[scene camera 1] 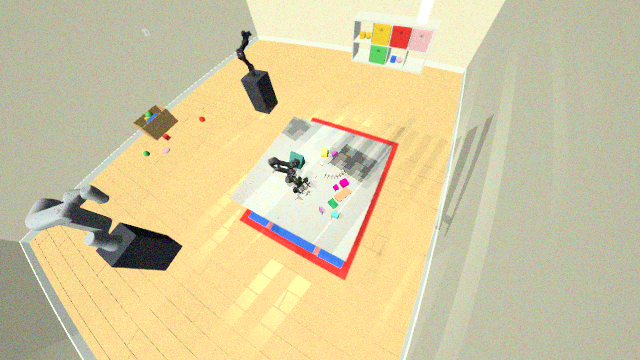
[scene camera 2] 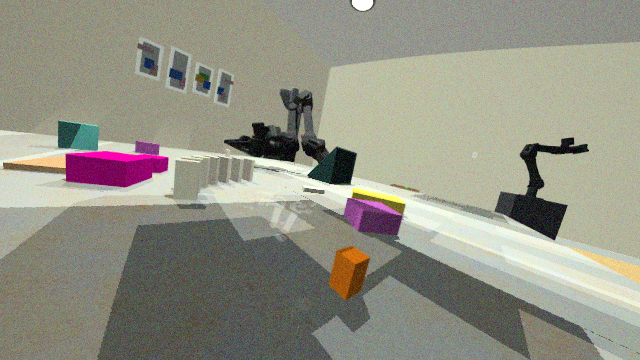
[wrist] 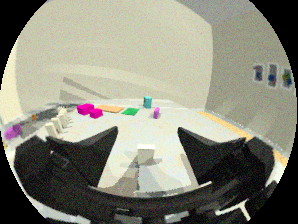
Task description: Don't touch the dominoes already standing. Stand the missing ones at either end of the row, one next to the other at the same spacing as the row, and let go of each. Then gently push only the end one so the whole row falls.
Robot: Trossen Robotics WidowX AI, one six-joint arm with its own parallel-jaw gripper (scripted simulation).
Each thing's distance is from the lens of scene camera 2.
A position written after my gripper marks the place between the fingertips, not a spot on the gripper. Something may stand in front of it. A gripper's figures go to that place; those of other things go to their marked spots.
my gripper (scene camera 2: 226, 142): 66 cm
cream domino (scene camera 2: 187, 172): 25 cm
